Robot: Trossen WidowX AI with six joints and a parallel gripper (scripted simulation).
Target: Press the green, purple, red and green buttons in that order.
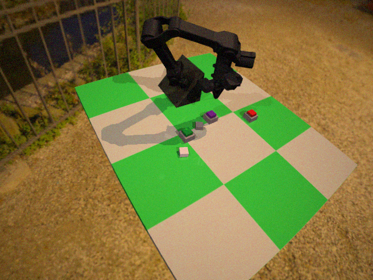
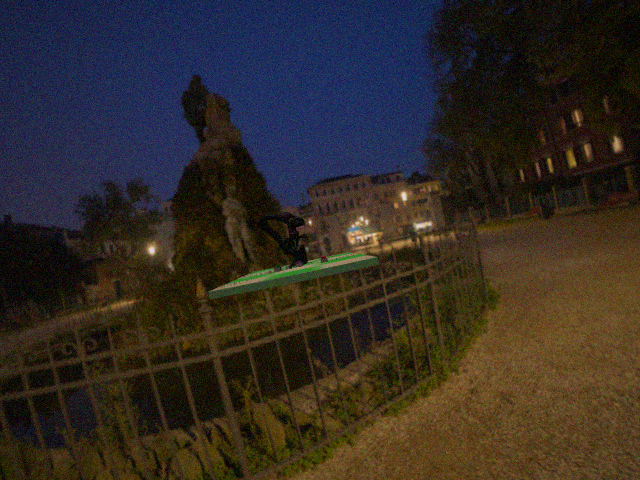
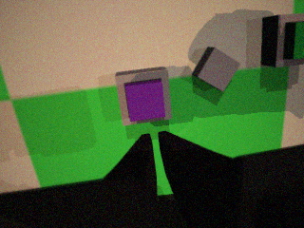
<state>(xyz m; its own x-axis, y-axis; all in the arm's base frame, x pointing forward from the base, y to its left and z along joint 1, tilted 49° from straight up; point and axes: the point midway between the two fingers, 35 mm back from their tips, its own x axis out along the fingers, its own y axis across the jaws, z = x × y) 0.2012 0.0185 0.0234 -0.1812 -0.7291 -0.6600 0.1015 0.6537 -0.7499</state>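
Right now the red button is 10 cm ahead of my gripper tip, 17 cm to the left of it and 9 cm below it. Also, from my gripper tip: green button 2 cm ahead, 16 cm to the right, 9 cm below; then purple button 9 cm below; then grey block 1 cm ahead, 8 cm to the right, 11 cm below.
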